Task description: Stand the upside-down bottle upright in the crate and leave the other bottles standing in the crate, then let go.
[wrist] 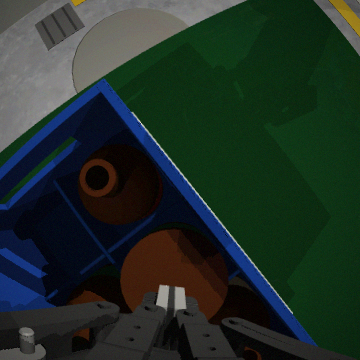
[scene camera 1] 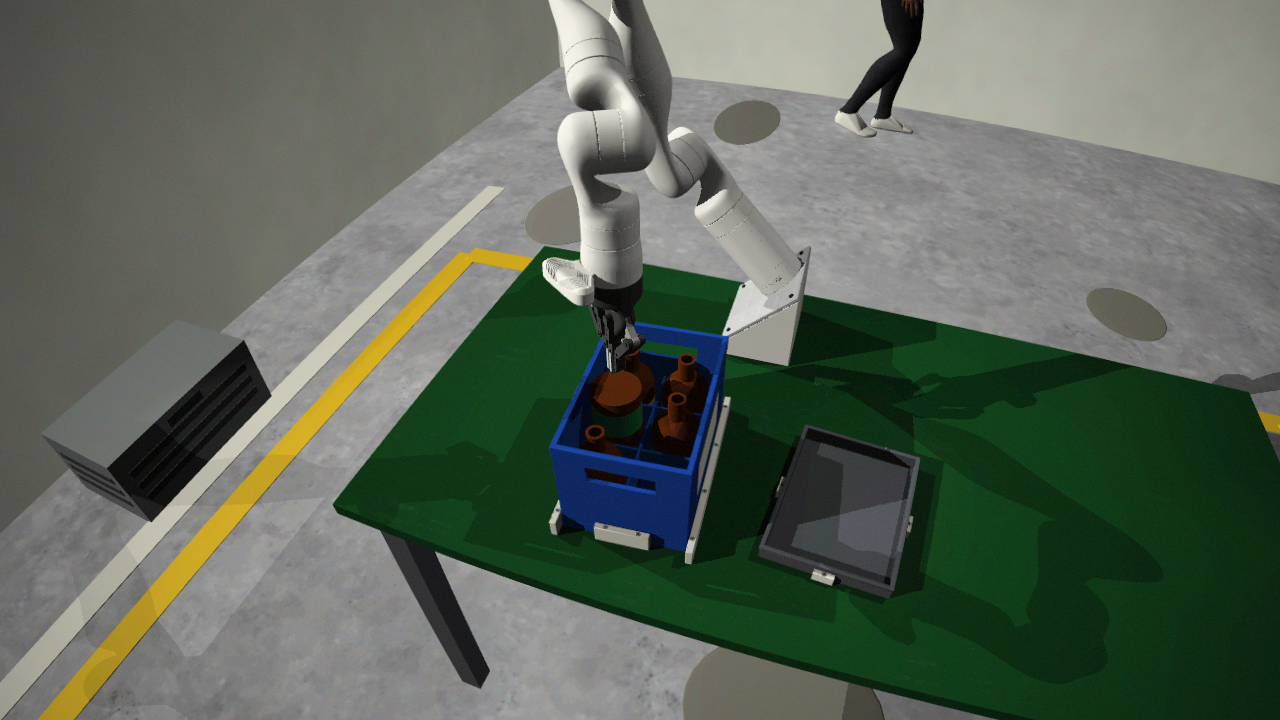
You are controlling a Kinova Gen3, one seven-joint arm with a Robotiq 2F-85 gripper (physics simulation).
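Places are measured from the arm's base along level axes (x back, y right, z up), in millimetres.
Where they show: gripper, between the fingertips: [wrist: 169, 301] [scene camera 1: 616, 369]; arm's base, origin of its link: [scene camera 1: 781, 277].
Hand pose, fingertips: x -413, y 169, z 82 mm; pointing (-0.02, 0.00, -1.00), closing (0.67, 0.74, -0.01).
Note:
Things, the pixels of their top centre, and the offset from my fingertips. "spot": a spot on its surface instead. Level surfaces: height alone.
- blue crate, a spot on its surface: [wrist: 200, 200] spot: dx -36, dy +48, dz -23 mm
- upside-down bottle, centre of its top: [wrist: 173, 282] [scene camera 1: 615, 387] dx +0, dy +3, dz -35 mm
- shallow dark grey tray, a spot on its surface: [scene camera 1: 785, 501] spot: dx -4, dy -262, dz -193 mm
- table, height of its surface: dz -198 mm
The blue crate [scene camera 1: 617, 335] [wrist: 200, 200] stands on the green table. The upside-down bottle [scene camera 1: 617, 394] [wrist: 170, 265] shows its round brown base upward, in a left-side compartment in the scene view. Upright brown bottles with open necks stand around it: a front-left one [scene camera 1: 596, 437] [wrist: 98, 177], a right one [scene camera 1: 676, 420], a back-right one [scene camera 1: 687, 371] and a back one [scene camera 1: 637, 380] partly behind the fingers. My gripper [scene camera 1: 613, 368] [wrist: 169, 301] is shut and empty, pointing down at the back edge of the upturned base; whether the tips touch it I cannot tell.
A shallow dark grey tray [scene camera 1: 785, 501] lies on the table [scene camera 1: 501, 358] to the right of the crate. White blocks [scene camera 1: 621, 535] sit along the crate's foot. The arm's base mount [scene camera 1: 768, 326] stands behind the crate, to the right. The crate's walls rise around the bottles.

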